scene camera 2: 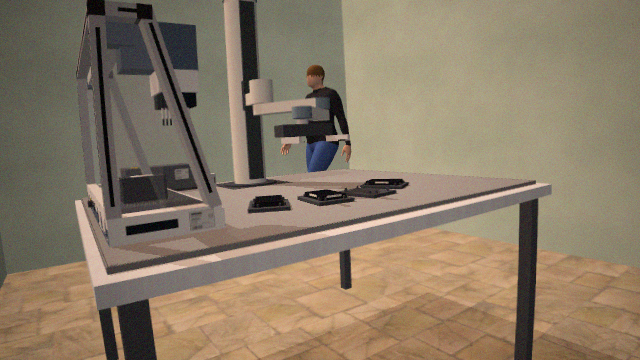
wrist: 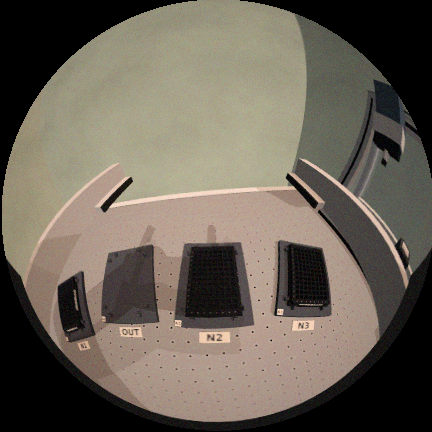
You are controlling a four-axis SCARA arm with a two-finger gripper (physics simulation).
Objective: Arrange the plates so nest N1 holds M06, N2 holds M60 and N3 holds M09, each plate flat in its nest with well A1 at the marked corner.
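Frame: origin at the arm's base, x ahead, y left, z up, level; centimetres.
Seen in the pictures: gripper, fingertip midpoint: (scene camera 2: 325, 138) (wrist: 206, 163); arm's base at its link origin: (scene camera 2: 251, 186).
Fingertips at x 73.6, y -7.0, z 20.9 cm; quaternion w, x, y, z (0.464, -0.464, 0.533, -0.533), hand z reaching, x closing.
Offsets run from my fingertips to a thing's middle. "spot": to the spot under its first point. Level surfaces: height alone.
My gripper (scene camera 2: 315, 139) (wrist: 206, 163) is open and empty, high above the table, its two fingers wide apart. In the wrist view a black plate @(dx -2.3, dy +0.3, dz -17.7 cm) (wrist: 213, 281) is in nest N2 @(spot: dx -7.1, dy -4.6, dz -18.4 cm) (wrist: 247, 300), another black plate @(dx -6.3, dy -17.5, dz -17.7 cm) (wrist: 308, 275) is in nest N3 @(dx -6.3, dy -17.5, dz -18.5 cm) (wrist: 282, 280), and a third black plate @(dx -10.5, dy +34.2, dz -17.7 cm) (wrist: 70, 306) is in nest N1 @(dx -10.5, dy +34.2, dz -18.5 cm) (wrist: 88, 320) at the far left. The nest marked OUT @(dx -1.9, dy +17.5, dz -18.5 cm) (wrist: 130, 285) holds no plate. Small A1 tags mark nest corners. The plates' own names and their A1 wells are too small to read.
The nests stand in a row on the perforated table top @(dz -19.6 cm) (scene camera 2: 450, 192) (wrist: 210, 375). A framed machine @(spot: dx +11.4, dy -51.7, dz -15.7 cm) (scene camera 2: 165, 220) with a raised head stands at the table's left end in the scene view. The arm's column (scene camera 2: 240, 100) rises behind the nests. A person (scene camera 2: 325, 115) stands beyond the table.
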